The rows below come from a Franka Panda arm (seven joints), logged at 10 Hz.
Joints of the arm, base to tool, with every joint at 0 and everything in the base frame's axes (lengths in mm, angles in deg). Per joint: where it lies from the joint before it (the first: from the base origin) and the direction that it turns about. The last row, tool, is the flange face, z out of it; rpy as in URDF.
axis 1: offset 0.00 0.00 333.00 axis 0 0 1
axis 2: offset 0.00 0.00 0.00 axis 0 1 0
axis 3: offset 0.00 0.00 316.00 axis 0 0 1
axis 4: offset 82.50 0.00 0.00 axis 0 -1 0
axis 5: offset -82.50 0.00 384.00 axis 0 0 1
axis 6: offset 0.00 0.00 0.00 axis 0 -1 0
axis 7: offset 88.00 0.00 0.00 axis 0 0 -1
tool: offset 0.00 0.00 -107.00 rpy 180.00 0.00 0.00
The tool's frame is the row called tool.
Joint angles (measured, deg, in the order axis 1, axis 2, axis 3, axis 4, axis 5, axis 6, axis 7), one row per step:
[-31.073 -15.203 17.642 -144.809 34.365 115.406 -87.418]
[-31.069 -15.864 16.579 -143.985 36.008 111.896 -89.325]
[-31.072 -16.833 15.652 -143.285 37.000 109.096 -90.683]
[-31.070 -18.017 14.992 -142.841 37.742 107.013 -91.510]
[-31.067 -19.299 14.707 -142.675 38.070 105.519 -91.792]
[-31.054 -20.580 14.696 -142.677 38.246 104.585 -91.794]
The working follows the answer.
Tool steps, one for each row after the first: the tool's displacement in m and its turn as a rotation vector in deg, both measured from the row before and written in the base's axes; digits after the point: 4 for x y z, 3 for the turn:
[-0.0018 -0.0007 0.0091 2.984 -0.273 0.995]
[-0.0019 -0.0011 0.0108 1.957 -0.619 0.844]
[-0.0022 -0.0002 0.0107 1.239 -0.746 0.548]
[-0.0028 0.0014 0.0092 0.493 -0.524 0.450]
[-0.0026 0.0025 0.0079 0.013 -0.505 0.324]

Tool pose at each row, in the base's axes (x y z in m, rotation vector in deg; rounded; the steps above come from the unrounded poses):
[0.4073 -0.0656 0.3533 -136.859 -69.472 -13.999]
[0.4055 -0.0664 0.3624 -133.690 -69.543 -15.639]
[0.4036 -0.0675 0.3732 -131.534 -69.989 -17.148]
[0.4014 -0.0677 0.3838 -130.191 -70.444 -18.504]
[0.3986 -0.0662 0.3930 -129.517 -70.989 -19.221]
[0.3960 -0.0637 0.4009 -129.330 -71.593 -19.698]

